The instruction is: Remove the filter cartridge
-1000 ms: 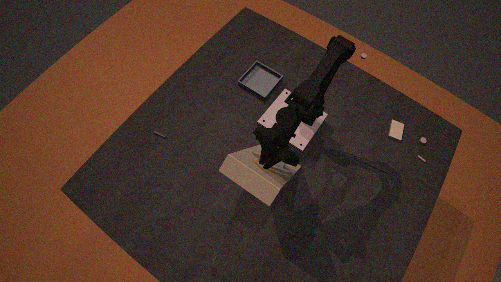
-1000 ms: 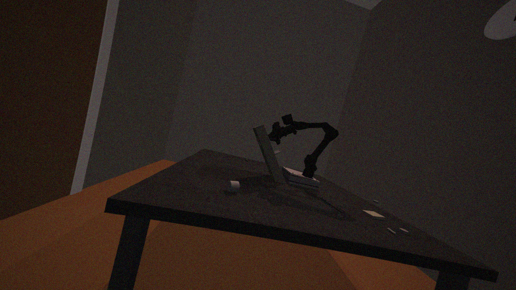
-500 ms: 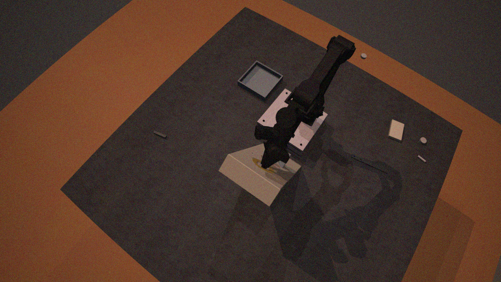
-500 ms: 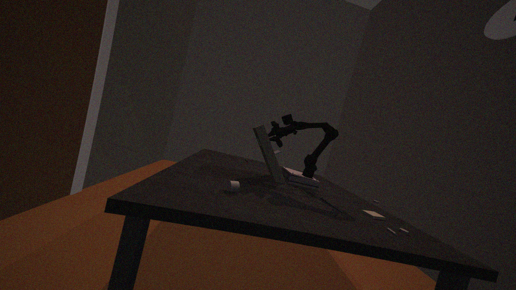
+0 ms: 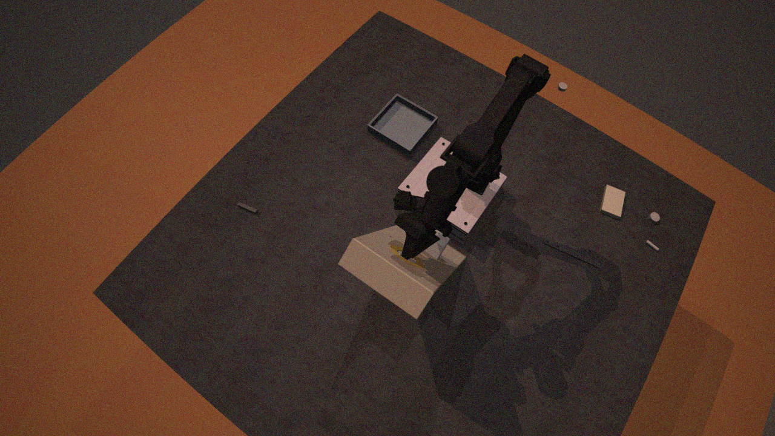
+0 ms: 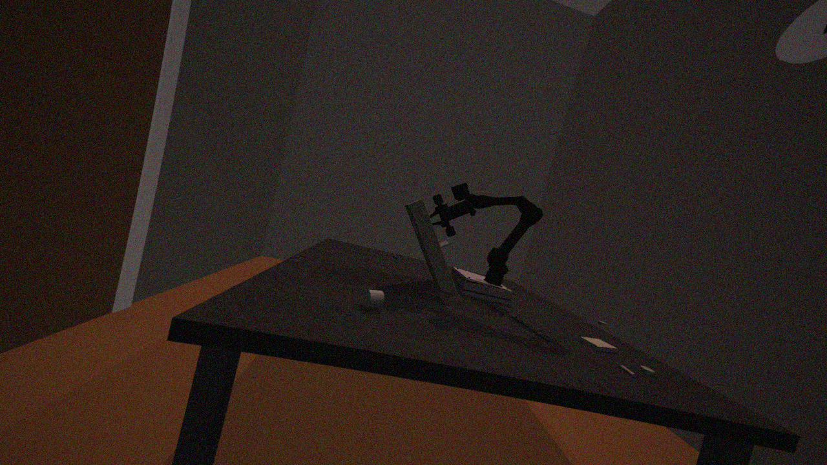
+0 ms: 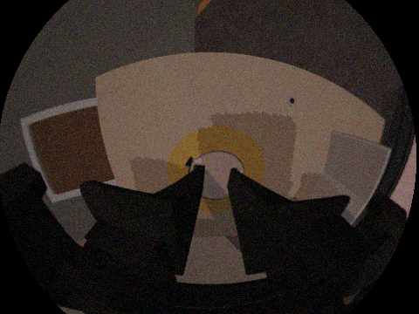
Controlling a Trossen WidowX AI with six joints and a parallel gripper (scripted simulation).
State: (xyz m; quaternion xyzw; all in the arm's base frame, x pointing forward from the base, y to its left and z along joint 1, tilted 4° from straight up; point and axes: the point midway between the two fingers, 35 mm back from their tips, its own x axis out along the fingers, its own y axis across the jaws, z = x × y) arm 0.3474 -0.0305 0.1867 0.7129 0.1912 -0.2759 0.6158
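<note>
The round filter cartridge lies 10 mm ahead of my gripper tip and 10 mm below it. Round my gripper tip: cream service panel 40 mm behind, 80 mm below; then bar 10 mm ahead, 470 mm to the right, 250 mm below; then grey-blue tray 450 mm behind, 250 mm to the right, 240 mm below.
</note>
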